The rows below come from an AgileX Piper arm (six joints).
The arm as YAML. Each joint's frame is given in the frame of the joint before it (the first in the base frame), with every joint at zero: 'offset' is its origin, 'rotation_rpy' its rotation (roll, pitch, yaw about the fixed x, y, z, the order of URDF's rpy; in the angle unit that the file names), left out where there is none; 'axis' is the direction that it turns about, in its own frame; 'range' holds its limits. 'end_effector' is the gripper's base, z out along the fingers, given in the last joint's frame.
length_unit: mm
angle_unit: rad
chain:
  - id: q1
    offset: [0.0, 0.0, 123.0]
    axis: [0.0, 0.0, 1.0]
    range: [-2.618, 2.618]
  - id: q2
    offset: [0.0, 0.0, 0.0]
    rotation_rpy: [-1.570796, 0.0, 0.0]
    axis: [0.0, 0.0, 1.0]
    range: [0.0, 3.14]
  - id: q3
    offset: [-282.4, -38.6, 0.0]
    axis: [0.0, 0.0, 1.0]
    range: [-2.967, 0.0]
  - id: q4
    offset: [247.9, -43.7, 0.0]
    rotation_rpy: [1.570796, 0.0, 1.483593]
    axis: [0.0, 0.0, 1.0]
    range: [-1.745, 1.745]
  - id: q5
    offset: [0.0, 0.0, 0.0]
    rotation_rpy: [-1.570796, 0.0, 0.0]
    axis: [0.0, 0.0, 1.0]
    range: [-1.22, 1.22]
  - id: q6
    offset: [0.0, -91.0, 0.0]
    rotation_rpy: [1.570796, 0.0, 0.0]
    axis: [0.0, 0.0, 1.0]
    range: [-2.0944, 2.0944]
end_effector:
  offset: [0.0, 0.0, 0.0]
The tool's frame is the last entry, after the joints.
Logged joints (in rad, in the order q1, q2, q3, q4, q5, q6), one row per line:
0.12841 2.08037 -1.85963 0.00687 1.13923 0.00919
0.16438 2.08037 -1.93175 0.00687 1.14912 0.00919
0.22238 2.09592 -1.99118 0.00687 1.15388 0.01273
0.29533 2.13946 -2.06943 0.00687 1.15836 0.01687
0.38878 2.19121 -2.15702 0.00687 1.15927 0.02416
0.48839 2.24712 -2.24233 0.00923 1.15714 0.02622
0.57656 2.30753 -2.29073 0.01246 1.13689 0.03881
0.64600 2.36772 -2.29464 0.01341 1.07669 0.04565
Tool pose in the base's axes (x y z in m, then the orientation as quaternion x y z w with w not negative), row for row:
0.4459 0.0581 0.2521 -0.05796 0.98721 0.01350 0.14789
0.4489 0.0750 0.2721 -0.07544 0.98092 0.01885 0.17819
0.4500 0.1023 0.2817 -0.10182 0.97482 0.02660 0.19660
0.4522 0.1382 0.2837 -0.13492 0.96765 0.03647 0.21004
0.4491 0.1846 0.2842 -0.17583 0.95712 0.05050 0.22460
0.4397 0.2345 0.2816 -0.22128 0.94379 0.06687 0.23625
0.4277 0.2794 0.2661 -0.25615 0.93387 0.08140 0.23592
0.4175 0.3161 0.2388 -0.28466 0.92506 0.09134 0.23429
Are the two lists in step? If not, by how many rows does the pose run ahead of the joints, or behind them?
They are in step.
